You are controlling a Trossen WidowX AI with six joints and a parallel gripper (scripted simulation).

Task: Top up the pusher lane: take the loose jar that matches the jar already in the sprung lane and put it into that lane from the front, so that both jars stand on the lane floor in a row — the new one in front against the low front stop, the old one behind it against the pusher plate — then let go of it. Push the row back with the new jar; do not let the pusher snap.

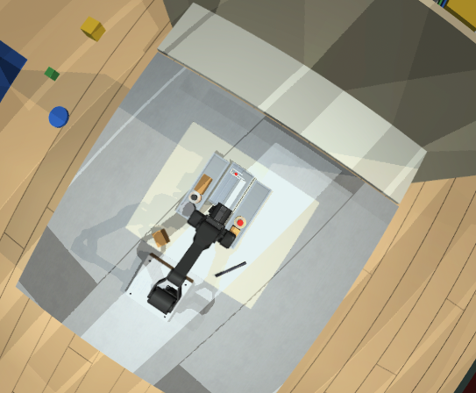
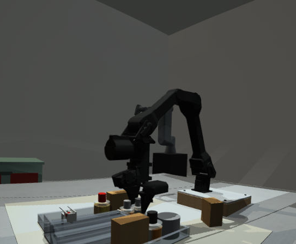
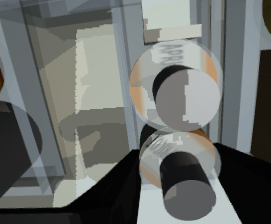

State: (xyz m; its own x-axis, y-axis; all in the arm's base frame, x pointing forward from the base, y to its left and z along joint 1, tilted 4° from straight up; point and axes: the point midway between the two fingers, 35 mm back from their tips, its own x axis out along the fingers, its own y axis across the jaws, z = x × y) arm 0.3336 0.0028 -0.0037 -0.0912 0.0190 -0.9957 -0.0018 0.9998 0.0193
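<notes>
My gripper tip is 13 cm to the right of the grey cylinder and 1 cm short of it. The rest, counted from my gripper tip: sprung lane (15 cm ahead, 2 cm to the left, 1 cm below); black rod (16 cm to the right, 11 cm behind, 2 cm below); red mark (23 cm ahead, 4 cm to the left, 4 cm above).
</notes>
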